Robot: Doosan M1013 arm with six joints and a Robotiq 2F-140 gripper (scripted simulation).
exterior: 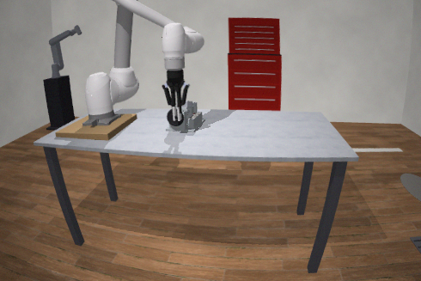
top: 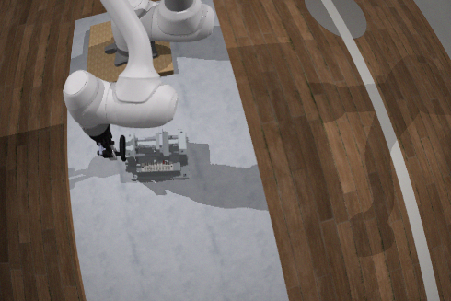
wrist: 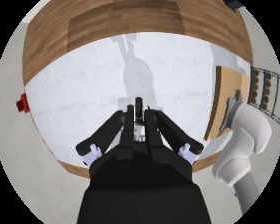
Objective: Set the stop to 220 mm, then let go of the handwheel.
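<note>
The black handwheel lies 20 mm to the left of my hand and 20 mm below it. The rest, counted from my hand: grey stop fixture 170 mm to the left, 20 mm below, 10 mm ahead.
</note>
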